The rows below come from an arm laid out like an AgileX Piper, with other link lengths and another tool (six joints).
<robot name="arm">
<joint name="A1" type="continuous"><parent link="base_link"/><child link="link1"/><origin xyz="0 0 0.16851" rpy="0 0 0"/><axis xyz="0 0 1"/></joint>
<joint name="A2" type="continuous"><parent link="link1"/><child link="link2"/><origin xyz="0 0 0" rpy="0 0 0"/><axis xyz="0 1 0"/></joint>
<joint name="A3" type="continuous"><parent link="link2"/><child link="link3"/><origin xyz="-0.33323 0 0.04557" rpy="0 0 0"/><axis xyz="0 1 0"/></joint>
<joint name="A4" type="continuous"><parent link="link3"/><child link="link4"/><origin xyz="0.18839 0 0.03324" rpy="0 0 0"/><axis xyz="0.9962 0 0.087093"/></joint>
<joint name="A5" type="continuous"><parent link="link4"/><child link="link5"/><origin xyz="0 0 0" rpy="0 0 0"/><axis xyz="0 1 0"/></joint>
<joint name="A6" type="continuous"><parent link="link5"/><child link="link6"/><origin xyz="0.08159 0 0.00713" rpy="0 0 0"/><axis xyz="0.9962 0 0.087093"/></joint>
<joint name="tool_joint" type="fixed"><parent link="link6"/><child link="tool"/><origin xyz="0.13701 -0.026 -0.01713" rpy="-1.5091 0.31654 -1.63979"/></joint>
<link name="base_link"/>
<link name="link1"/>
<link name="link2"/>
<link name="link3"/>
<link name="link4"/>
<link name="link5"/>
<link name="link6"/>
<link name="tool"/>
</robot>
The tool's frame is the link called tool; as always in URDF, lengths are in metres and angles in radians. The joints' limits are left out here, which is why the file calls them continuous.
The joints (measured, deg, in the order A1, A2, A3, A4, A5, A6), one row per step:
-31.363, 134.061, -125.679, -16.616, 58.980, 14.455
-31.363, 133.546, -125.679, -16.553, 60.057, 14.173
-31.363, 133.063, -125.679, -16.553, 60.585, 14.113
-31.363, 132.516, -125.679, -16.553, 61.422, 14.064
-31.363, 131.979, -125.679, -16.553, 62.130, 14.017
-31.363, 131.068, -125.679, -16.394, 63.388, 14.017
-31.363, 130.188, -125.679, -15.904, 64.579, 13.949
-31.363, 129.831, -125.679, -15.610, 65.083, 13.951
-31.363, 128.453, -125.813, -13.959, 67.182, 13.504
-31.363, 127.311, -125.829, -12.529, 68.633, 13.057
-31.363, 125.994, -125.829, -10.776, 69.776, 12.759
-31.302, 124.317, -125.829, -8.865, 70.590, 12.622
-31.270, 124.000, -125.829, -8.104, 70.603, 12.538
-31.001, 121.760, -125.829, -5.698, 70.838, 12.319
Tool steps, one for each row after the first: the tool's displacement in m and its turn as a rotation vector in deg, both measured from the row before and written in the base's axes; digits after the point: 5 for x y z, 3 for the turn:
-0.00363, 0.00178, 0.00348, 0.234, 0.545, -0.070
-0.00192, 0.00090, 0.00382, -0.010, 0.050, -0.099
-0.00300, 0.00143, 0.00403, 0.113, 0.245, -0.196
-0.00260, 0.00126, 0.00406, 0.057, 0.145, -0.161
-0.00438, 0.00280, 0.00654, 0.285, 0.172, -0.359
-0.00362, 0.00370, 0.00586, 0.539, 0.000, -0.272
-0.00138, 0.00186, 0.00221, 0.320, -0.045, -0.135
-0.00456, 0.00864, 0.00840, 1.582, -0.236, -0.099
-0.00300, 0.00716, 0.00678, 1.255, -0.356, 0.135
-0.00163, 0.00799, 0.00813, 1.327, -0.974, 0.162
-0.00045, 0.00883, 0.01133, 1.142, -1.694, 0.233
0.00124, 0.00278, 0.00197, 0.463, -0.623, 0.193
0.00228, 0.01146, 0.01643, 0.933, -2.879, 0.767

